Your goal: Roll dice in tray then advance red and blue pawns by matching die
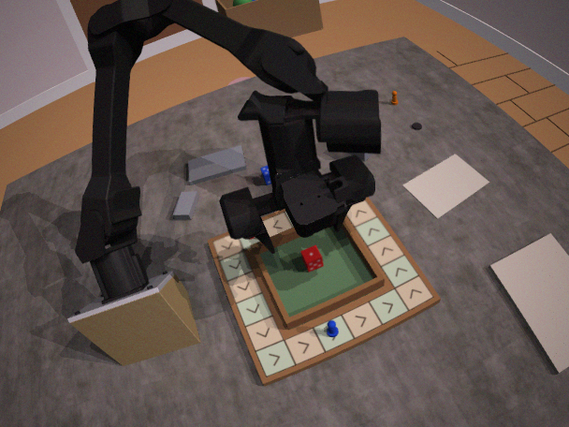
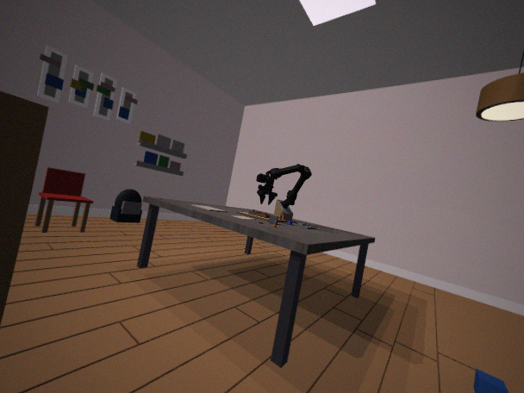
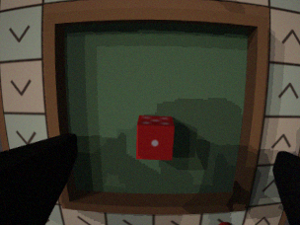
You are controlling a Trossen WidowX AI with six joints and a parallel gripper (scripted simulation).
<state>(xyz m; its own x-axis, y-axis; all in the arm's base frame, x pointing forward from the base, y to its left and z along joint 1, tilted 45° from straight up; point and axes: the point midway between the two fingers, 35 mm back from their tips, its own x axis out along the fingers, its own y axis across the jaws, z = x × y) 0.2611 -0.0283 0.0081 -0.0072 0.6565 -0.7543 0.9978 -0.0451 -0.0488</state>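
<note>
The die is 2 cm ahead of my gripper tip, 24 cm to the left of it and 9 cm below it. From my gripper tip the other things lie so: blue pawn 1 cm behind, 10 cm to the right, 7 cm below; then green tray 1 cm ahead, 1 cm to the left, 10 cm below; then red pawn 6 cm behind, 12 cm to the left, 7 cm below.
</note>
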